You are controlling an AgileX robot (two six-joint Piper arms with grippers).
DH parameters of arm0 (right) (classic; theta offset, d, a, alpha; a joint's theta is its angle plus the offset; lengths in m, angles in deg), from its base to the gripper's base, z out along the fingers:
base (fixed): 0 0 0 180
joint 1: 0 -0.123 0 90
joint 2: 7.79 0 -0.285 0
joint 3: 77.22 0 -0.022 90
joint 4: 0 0.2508 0 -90
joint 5: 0 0 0.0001 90
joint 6: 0 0.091 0 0
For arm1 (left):
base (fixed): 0 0 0 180
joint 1: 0 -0.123 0 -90
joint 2: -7.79 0 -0.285 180
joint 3: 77.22 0 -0.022 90
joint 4: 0 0.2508 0 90
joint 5: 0 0 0.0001 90
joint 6: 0 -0.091 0 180
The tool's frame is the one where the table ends.
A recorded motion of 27 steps. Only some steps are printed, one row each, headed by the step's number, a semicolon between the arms.
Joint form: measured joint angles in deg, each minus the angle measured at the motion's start. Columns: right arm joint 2, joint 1, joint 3, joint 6, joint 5, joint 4; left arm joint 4, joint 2, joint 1, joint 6, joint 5, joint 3.
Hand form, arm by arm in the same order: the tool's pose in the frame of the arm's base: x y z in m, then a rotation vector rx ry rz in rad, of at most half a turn. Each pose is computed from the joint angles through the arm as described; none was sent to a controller.
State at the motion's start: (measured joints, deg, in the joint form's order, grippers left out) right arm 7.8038 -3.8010 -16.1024 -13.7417 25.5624 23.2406; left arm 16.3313 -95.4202 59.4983 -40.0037 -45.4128 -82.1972
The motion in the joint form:
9: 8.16 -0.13 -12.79 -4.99 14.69 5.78; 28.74 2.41 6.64 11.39 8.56 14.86
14: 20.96 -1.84 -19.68 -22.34 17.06 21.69; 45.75 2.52 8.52 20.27 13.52 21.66
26: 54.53 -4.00 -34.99 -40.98 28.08 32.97; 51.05 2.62 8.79 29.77 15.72 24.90
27: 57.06 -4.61 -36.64 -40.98 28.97 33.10; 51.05 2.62 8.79 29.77 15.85 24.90
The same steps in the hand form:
9: 0.0508 0.0321 0.3083 -0.2132 1.8859 0.3986; 0.1771 -0.3047 0.2731 2.1011 1.1206 0.5383
14: 0.0816 0.0518 0.3376 -0.4222 1.8836 0.5500; 0.1682 -0.3030 0.2518 2.1243 0.9090 0.6508
26: 0.1938 0.0881 0.3392 -0.7534 2.0814 0.7934; 0.1641 -0.2994 0.2397 2.0844 0.9532 0.6056
27: 0.2025 0.0924 0.3384 -0.7726 2.0974 0.8194; 0.1640 -0.2996 0.2397 2.0843 0.9517 0.6033

